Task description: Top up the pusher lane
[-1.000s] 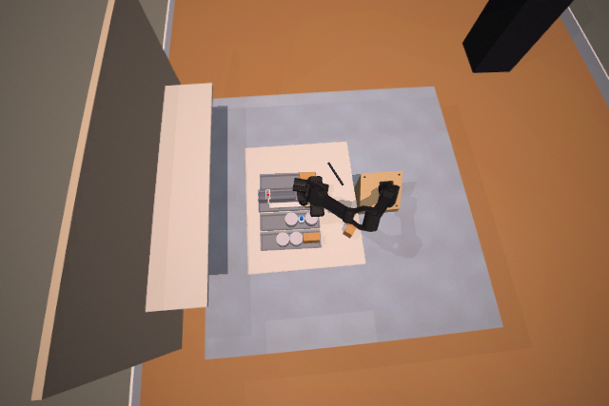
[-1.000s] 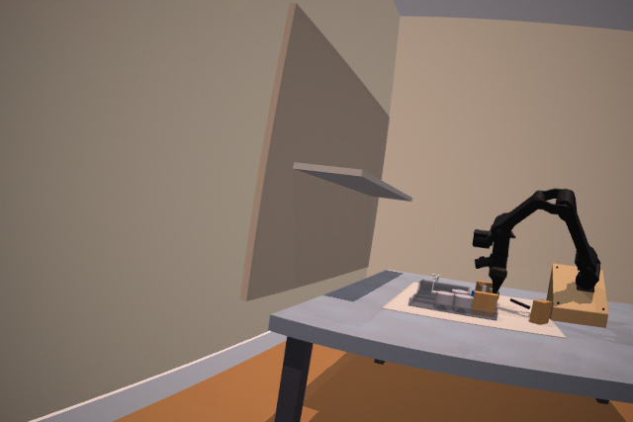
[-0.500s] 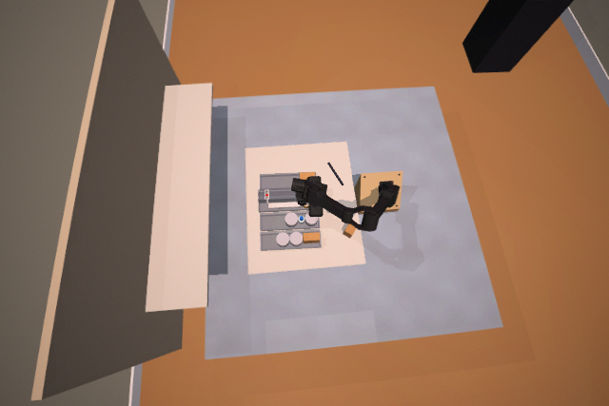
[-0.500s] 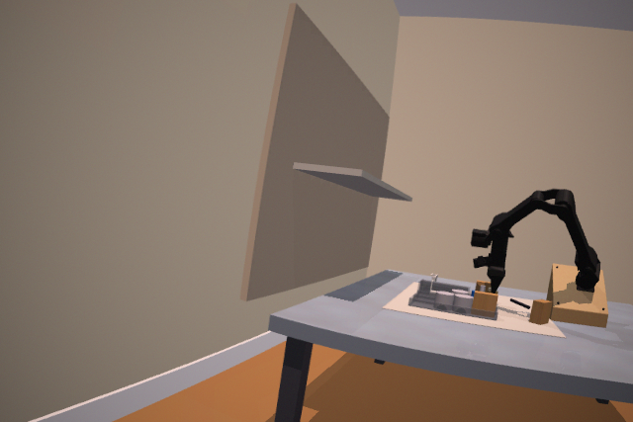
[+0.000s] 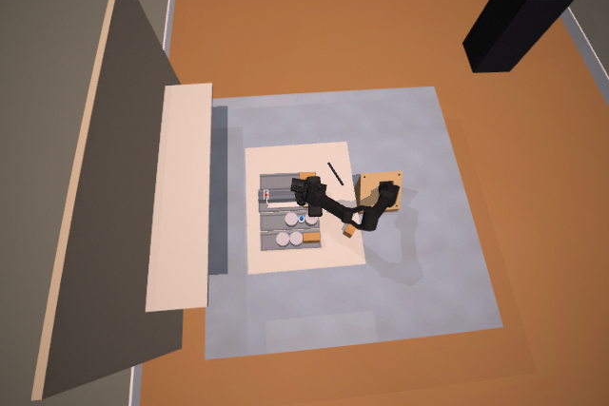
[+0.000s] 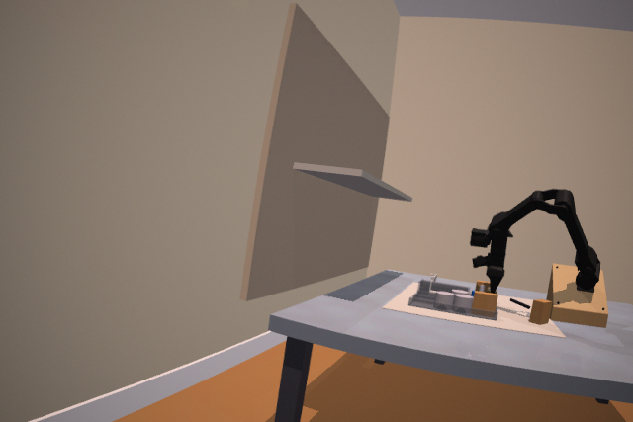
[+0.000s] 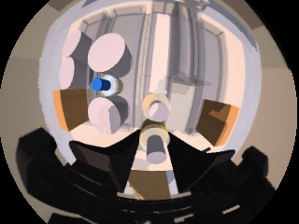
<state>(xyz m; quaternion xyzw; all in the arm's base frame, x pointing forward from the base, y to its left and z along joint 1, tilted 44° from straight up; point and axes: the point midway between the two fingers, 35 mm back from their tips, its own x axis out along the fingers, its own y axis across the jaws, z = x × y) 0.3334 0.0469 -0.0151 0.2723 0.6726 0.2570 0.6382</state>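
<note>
Right now the sprung lane is 150 mm ahead of my gripper tip, 30 mm to the right of it and 30 mm below it. The rest, counted from my gripper tip: black rod 160 mm to the right, 130 mm behind, 50 mm below; then pusher plate 150 mm ahead, 30 mm to the right.
</note>
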